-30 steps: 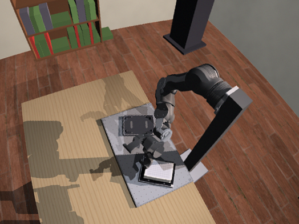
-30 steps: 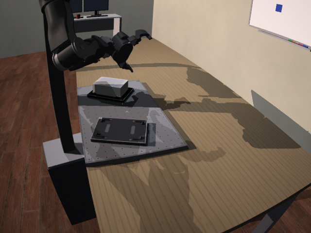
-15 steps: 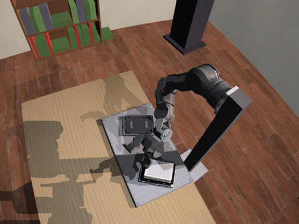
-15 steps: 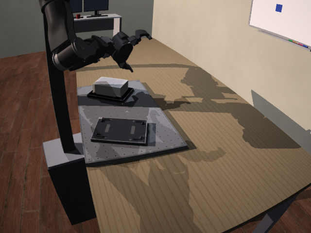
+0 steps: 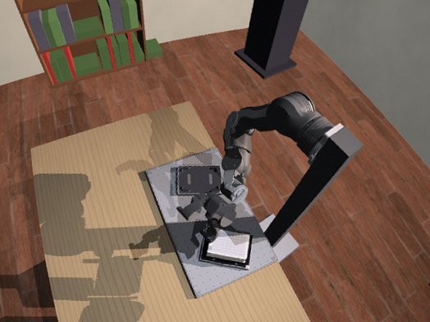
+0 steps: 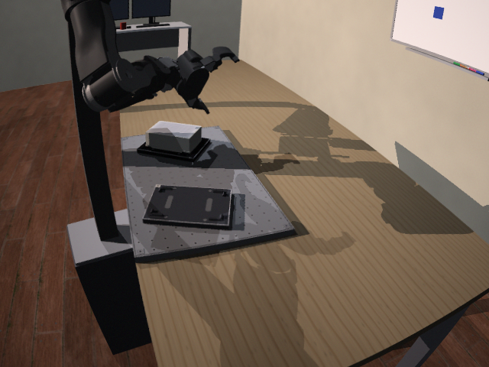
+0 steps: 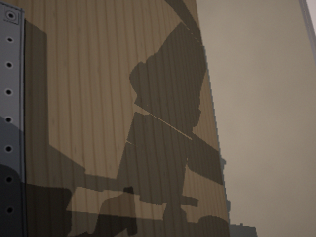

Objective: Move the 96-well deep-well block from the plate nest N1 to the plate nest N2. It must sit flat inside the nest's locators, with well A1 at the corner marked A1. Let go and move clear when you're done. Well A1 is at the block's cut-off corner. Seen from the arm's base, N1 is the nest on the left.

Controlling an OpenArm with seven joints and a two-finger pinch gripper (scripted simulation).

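Now: hand 100 mm past the deep-well block, 70 mm to the right of it and 150 mm above it.
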